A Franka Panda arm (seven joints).
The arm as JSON. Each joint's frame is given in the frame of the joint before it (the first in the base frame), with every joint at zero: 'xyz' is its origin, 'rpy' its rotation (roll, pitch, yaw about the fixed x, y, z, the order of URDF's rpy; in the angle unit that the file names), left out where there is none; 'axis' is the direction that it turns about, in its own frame. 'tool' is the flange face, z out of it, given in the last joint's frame.
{
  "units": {
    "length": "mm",
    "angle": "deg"
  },
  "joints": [
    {
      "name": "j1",
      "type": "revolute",
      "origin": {
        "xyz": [
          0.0,
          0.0,
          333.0
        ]
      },
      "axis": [
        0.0,
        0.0,
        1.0
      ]
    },
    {
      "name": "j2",
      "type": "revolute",
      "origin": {
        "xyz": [
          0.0,
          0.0,
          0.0
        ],
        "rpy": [
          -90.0,
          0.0,
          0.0
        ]
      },
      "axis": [
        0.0,
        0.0,
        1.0
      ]
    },
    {
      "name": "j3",
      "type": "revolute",
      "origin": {
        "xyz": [
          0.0,
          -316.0,
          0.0
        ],
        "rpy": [
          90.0,
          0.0,
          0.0
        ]
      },
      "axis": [
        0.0,
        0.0,
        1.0
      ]
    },
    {
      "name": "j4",
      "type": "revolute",
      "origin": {
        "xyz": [
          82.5,
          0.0,
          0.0
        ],
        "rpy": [
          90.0,
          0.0,
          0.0
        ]
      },
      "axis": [
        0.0,
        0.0,
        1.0
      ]
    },
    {
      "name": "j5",
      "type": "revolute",
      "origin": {
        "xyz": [
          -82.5,
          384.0,
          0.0
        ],
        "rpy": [
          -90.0,
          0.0,
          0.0
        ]
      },
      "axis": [
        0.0,
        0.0,
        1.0
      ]
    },
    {
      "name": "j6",
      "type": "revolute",
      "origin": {
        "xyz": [
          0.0,
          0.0,
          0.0
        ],
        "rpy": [
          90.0,
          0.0,
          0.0
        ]
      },
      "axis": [
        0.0,
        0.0,
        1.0
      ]
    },
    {
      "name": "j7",
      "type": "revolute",
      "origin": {
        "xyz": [
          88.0,
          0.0,
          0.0
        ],
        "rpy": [
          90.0,
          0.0,
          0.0
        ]
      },
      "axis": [
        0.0,
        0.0,
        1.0
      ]
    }
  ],
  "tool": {
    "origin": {
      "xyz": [
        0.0,
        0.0,
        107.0
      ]
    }
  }
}
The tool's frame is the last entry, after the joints.
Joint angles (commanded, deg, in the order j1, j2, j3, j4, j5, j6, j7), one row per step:
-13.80 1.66 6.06 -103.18 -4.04 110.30 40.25
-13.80 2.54 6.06 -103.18 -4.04 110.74 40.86
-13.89 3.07 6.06 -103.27 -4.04 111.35 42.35
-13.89 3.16 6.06 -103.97 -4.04 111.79 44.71
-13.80 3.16 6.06 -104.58 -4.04 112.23 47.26
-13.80 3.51 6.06 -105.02 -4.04 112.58 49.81
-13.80 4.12 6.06 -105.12 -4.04 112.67 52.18
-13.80 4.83 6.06 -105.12 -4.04 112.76 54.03
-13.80 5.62 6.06 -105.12 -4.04 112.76 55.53
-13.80 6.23 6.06 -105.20 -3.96 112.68 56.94
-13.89 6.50 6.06 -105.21 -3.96 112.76 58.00
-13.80 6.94 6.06 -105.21 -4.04 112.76 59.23
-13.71 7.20 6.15 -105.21 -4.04 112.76 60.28
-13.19 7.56 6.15 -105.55 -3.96 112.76 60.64
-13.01 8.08 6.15 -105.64 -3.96 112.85 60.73
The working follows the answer.
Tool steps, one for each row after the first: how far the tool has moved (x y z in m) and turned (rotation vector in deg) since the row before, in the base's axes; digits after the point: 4 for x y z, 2 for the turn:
0.0036 -0.0007 -0.0082 0.21 0.37 -0.58
0.0024 -0.0014 -0.0051 0.19 -0.11 -1.53
-0.0005 0.0001 -0.0061 0.25 0.18 -2.32
-0.0005 0.0011 -0.0045 0.22 -0.01 -2.42
0.0005 -0.0001 -0.0067 0.27 0.25 -2.51
0.0016 -0.0004 -0.0069 0.29 0.44 -2.35
0.0020 -0.0005 -0.0071 0.25 0.48 -1.84
0.0020 -0.0005 -0.0081 0.24 0.68 -1.50
0.0011 -0.0002 -0.0071 0.27 0.66 -1.44
0.0006 -0.0011 -0.0027 0.07 0.13 -1.14
0.0011 0.0006 -0.0045 0.04 0.37 -1.11
0.0008 0.0017 -0.0027 0.08 0.19 -0.87
0.0005 0.0054 -0.0065 0.20 0.66 0.13
0.0012 0.0017 -0.0060 0.12 0.50 0.10

Tool pose at each row, in the base's axes (x y z in m, rotation vector in deg; rounded; the steps above come from the unrounded poses):
0.5757 -0.0838 0.5300 163.13 -70.56 9.75
0.5793 -0.0846 0.5218 162.82 -71.39 9.07
0.5817 -0.0859 0.5167 161.96 -73.64 9.08
0.5812 -0.0858 0.5105 160.49 -76.92 8.61
0.5807 -0.0847 0.5061 158.91 -80.34 8.42
0.5812 -0.0848 0.4993 157.14 -83.83 7.82
0.5828 -0.0852 0.4924 155.37 -87.02 6.94
0.5848 -0.0857 0.4853 153.91 -89.46 6.05
0.5868 -0.0862 0.4772 152.62 -91.36 4.91
0.5879 -0.0864 0.4701 151.37 -93.19 3.77
0.5885 -0.0875 0.4673 150.41 -94.68 3.50
0.5896 -0.0869 0.4628 149.35 -96.02 2.94
0.5904 -0.0852 0.4601 148.58 -97.12 2.59
0.5909 -0.0797 0.4535 148.56 -96.82 1.57
0.5921 -0.0781 0.4475 148.51 -96.59 0.82

